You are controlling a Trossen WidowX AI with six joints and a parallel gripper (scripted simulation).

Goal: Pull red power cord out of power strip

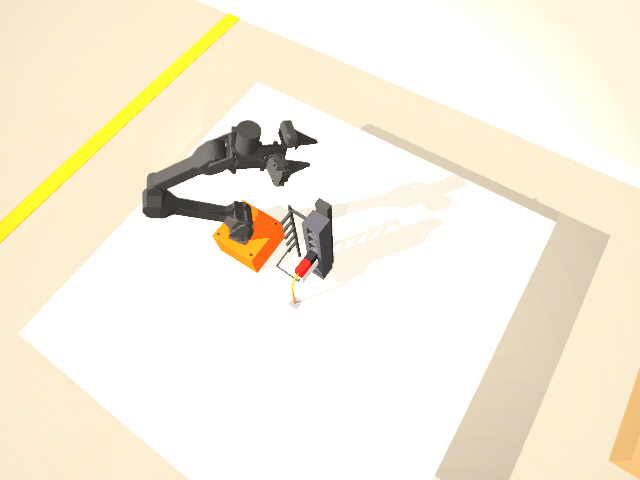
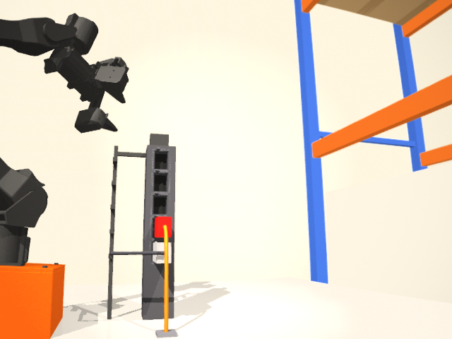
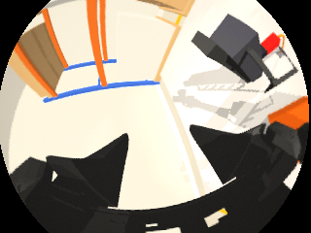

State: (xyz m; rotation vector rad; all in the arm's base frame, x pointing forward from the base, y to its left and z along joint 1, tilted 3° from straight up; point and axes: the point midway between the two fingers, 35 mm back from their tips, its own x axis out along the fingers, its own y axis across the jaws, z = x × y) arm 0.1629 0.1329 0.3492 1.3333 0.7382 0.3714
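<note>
The red plug lies 26 cm below my gripper tip, 19 cm to the right of it and 5 cm ahead of it. From my gripper tip the other things lie so: grey anchor block: 43 cm below, 27 cm to the right, 3 cm ahead.
</note>
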